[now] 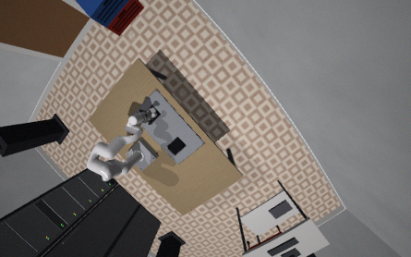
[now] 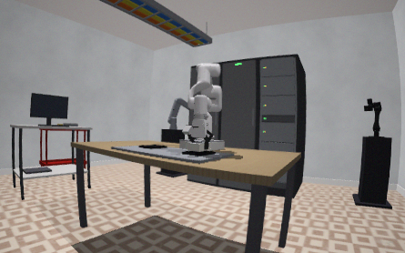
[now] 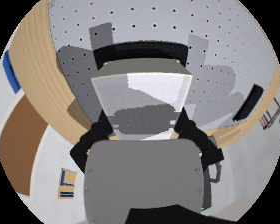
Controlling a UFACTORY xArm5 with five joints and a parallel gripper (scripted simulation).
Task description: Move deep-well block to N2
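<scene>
Right now my hand is right at the deep-well block.
</scene>
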